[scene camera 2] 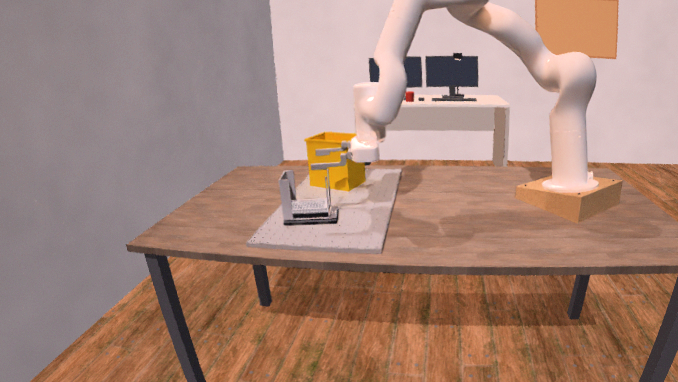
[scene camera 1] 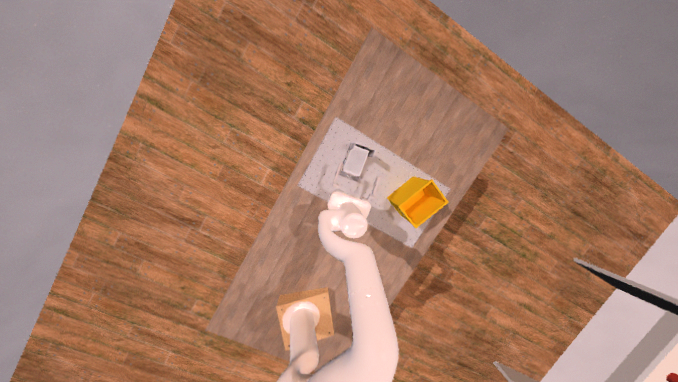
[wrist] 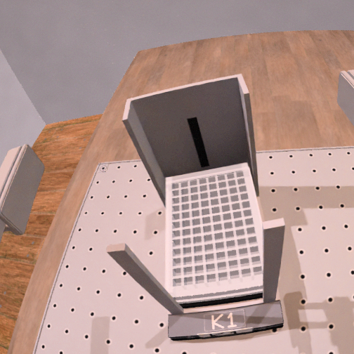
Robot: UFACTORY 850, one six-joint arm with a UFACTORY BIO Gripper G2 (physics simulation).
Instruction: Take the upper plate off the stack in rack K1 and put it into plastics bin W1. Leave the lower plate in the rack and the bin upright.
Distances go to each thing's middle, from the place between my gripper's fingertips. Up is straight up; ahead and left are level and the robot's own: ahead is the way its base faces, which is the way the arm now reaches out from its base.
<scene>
My gripper is now 3 cm short of the upper plate (wrist: 213,230), 1 cm to the right of it and 14 cm above it. From my hand the other things lie so: yellow plastics bin (scene camera 2: 323,140) 5 cm ahead, 31 cm to the right, 9 cm below.
</scene>
